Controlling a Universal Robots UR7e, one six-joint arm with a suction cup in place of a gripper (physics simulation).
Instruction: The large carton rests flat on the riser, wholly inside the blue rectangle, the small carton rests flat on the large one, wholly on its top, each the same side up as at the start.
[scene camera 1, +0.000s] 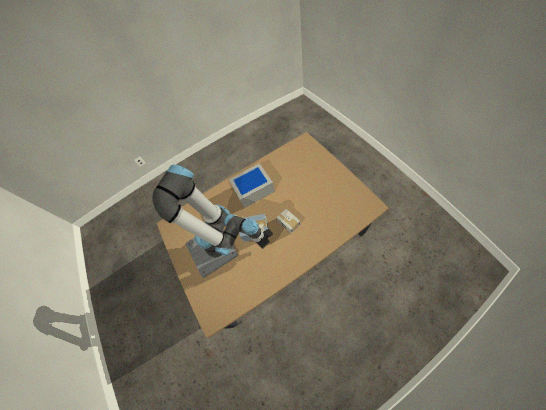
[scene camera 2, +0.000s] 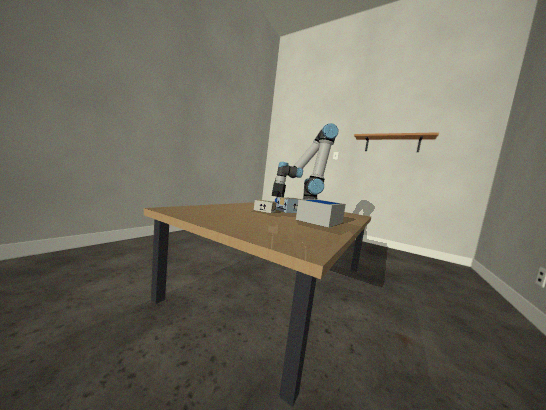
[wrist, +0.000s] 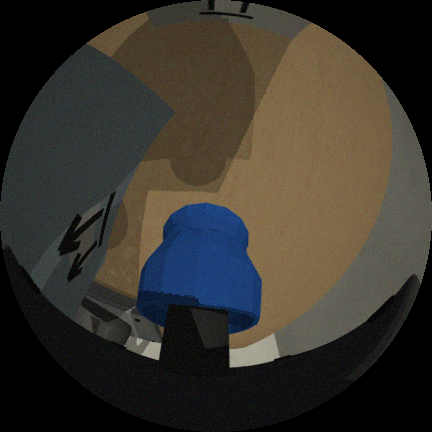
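Note:
The large blue-grey carton (scene camera 1: 258, 218) (scene camera 2: 291, 205) (wrist: 90, 125) stands upright on the table, partly behind my wrist in scene camera 1. The small whitish carton (scene camera 1: 289, 220) (scene camera 2: 263, 206) (wrist: 275, 23) stands upright on the table, apart from it; its near side shows at the top of the wrist view. The light grey riser (scene camera 1: 258, 195) (scene camera 2: 319, 214) bears the blue rectangle (scene camera 1: 251, 180) (scene camera 2: 322, 202) on its top. My gripper (scene camera 1: 263, 239) (scene camera 2: 277, 200) (wrist: 205, 215), a blue suction cup, is low beside the large carton, pointing down with no carton on it. The cup is hidden in scene camera 1.
The wooden table (scene camera 1: 320, 190) (scene camera 2: 225, 225) (wrist: 310, 165) carries all of these. My arm's grey base plate (scene camera 1: 205, 262) lies at the table's left part in scene camera 1. A wall shelf (scene camera 2: 396, 136) hangs behind the arm.

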